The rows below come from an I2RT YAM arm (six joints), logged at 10 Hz.
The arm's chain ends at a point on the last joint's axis. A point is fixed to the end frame.
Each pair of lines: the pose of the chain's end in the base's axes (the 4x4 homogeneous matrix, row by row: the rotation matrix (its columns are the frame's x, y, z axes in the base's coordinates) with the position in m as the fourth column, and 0 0 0 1 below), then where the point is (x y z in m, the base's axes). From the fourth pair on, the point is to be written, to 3 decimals.
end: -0.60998 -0.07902 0.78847 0.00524; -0.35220 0.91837 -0.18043 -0.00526; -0.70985 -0.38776 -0.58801 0.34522; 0 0 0 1
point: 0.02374 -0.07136 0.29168
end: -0.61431 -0.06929 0.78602 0.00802; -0.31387 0.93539 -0.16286 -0.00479; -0.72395 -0.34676 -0.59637 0.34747; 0 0 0 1
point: 0.02576 -0.06865 0.29104
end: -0.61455 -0.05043 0.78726 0.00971; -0.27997 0.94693 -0.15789 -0.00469; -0.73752 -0.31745 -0.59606 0.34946; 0 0 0 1
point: 0.02673 -0.06705 0.29115
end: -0.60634 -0.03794 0.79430 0.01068; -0.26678 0.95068 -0.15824 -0.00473; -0.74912 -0.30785 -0.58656 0.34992; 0 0 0 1
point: 0.028 -0.067 0.291
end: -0.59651 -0.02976 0.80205 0.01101; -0.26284 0.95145 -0.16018 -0.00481; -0.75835 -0.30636 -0.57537 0.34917; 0 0 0 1
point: 0.029 -0.067 0.291
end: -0.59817 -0.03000 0.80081 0.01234; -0.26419 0.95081 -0.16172 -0.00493; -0.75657 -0.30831 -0.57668 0.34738; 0 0 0 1
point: 0.030 -0.067 0.289
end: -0.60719 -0.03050 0.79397 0.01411; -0.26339 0.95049 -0.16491 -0.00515; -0.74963 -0.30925 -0.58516 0.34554; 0 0 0 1
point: 0.031 -0.067 0.287
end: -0.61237 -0.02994 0.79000 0.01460; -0.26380 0.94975 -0.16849 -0.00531; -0.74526 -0.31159 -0.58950 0.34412; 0 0 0 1
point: 0.031 -0.068 0.286
